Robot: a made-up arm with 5 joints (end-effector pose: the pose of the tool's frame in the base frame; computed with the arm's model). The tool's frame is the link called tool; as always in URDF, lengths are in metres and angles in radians.
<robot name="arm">
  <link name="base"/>
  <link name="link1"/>
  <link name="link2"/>
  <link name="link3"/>
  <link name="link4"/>
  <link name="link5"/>
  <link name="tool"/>
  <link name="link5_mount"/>
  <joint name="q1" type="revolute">
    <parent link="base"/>
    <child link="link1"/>
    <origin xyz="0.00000 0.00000 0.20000"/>
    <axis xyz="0 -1 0"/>
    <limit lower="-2.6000" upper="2.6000" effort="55" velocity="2.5"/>
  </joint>
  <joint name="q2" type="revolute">
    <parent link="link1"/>
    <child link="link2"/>
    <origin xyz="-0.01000 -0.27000 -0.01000"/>
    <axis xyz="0 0 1"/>
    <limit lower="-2.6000" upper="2.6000" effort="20" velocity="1.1"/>
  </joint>
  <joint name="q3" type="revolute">
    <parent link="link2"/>
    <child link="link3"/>
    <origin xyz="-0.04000 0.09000 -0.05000"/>
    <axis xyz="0 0 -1"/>
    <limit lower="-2.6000" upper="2.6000" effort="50" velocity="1.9"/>
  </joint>
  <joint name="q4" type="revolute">
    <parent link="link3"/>
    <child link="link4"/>
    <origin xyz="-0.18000 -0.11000 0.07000"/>
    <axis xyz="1 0 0"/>
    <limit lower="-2.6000" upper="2.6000" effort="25" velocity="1.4"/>
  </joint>
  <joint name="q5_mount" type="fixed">
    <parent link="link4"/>
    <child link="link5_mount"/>
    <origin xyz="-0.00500 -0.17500 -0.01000"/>
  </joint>
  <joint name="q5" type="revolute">
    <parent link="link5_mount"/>
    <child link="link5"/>
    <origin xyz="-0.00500 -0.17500 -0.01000"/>
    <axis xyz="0 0 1"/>
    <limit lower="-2.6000" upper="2.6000" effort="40" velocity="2.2"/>
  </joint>
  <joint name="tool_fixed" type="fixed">
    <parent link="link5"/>
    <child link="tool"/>
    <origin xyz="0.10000 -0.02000 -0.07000"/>
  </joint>
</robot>
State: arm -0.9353 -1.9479 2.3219 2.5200 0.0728
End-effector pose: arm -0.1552 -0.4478 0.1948 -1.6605 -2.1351 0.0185
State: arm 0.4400 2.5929 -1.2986 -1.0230 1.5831
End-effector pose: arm -0.1778 -0.0190 0.3112 0.5588 0.5457 -0.6075
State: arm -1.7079 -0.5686 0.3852 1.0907 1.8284
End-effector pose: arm -0.2183 -0.0964 0.4591 0.6925 0.5155 0.3484
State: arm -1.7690 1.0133 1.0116 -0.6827 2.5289
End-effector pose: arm 0.1844 -0.6378 0.5375 -1.9019 -1.2702 -1.9523
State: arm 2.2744 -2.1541 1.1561 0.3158 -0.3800
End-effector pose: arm -0.0202 0.1573 0.5353 -2.3625 -0.4810 1.0441
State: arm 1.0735 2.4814 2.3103 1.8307 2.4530
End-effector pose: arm 0.0616 -0.3630 -0.1661 0.0477 1.9187 -1.8535
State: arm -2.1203 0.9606 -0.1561 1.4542 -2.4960
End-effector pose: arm -0.2452 -0.5337 0.5502 1.3138 -2.1928 0.2598
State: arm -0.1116 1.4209 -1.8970 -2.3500 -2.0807
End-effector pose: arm 0.2105 -0.3756 0.5562 2.2042 -0.9828 0.4609
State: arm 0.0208 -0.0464 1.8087 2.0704 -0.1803
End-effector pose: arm 0.1353 -0.1302 -0.0844 1.5703 -1.7367 -1.1591
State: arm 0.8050 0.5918 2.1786 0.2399 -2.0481
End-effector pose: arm -0.2832 0.0441 -0.3535 -1.3450 -0.3336 2.3332
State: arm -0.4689 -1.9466 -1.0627 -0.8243 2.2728
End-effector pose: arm -0.2367 -0.3047 0.4772 0.3237 1.2867 1.3250
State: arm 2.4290 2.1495 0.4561 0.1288 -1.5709
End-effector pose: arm -0.2909 -0.4945 0.6325 -0.1478 -2.2967 0.0444
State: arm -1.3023 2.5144 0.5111 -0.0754 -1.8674
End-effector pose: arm 0.1072 -0.3500 -0.3655 0.1106 1.2296 0.0978
